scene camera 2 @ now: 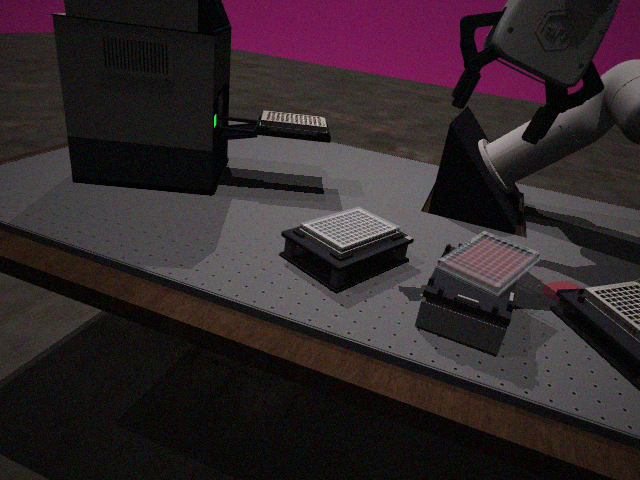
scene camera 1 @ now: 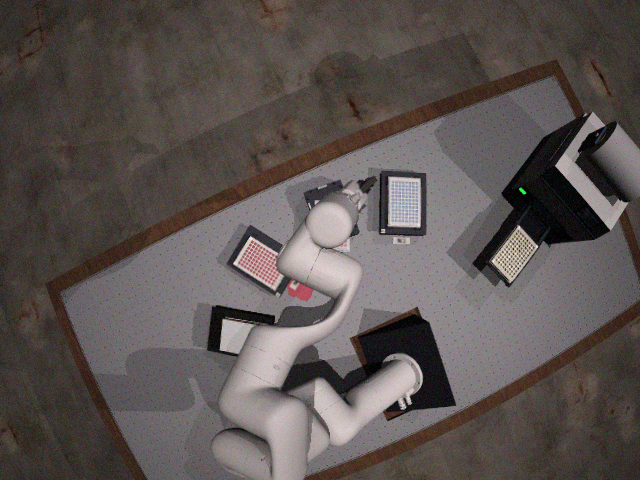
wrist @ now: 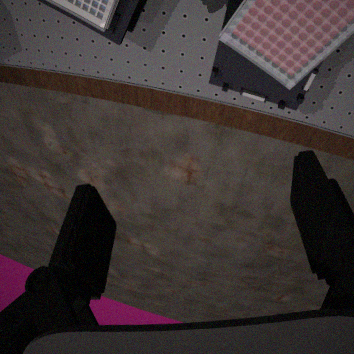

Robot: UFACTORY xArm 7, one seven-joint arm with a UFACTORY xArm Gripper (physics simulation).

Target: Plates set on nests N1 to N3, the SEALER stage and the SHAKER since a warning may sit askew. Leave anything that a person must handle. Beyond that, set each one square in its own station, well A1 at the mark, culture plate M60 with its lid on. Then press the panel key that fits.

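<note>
My gripper (scene camera 2: 493, 121) (wrist: 194, 191) is open and empty, high above the table, with its fingertips apart from every plate. A lidded pink plate (scene camera 2: 488, 262) (wrist: 295, 35) sits askew, turned on its dark block (scene camera 2: 460, 326) (wrist: 250, 86); the arm hides most of it in scene camera 1. A white plate with bluish wells (scene camera 1: 404, 202) (scene camera 2: 351, 227) (wrist: 92, 7) looks roughly square on its black stand (scene camera 1: 384, 204) (scene camera 2: 361, 271). A red-welled plate (scene camera 1: 259, 262) (scene camera 2: 622, 302) lies in a dark nest. A cream plate (scene camera 1: 514, 254) (scene camera 2: 293, 119) rests on the machine's extended carriage. Station names are unreadable.
The tall dark machine (scene camera 1: 560, 193) (scene camera 2: 142, 103) shows a green light (scene camera 1: 522, 191) (scene camera 2: 215, 120). A black frame with a white panel (scene camera 1: 235, 334) lies beside the arm. A red shape (scene camera 1: 301, 290) (scene camera 2: 562, 288) is near the red-welled plate. The black wedge base (scene camera 1: 421, 341) (scene camera 2: 467, 180) carries the arm.
</note>
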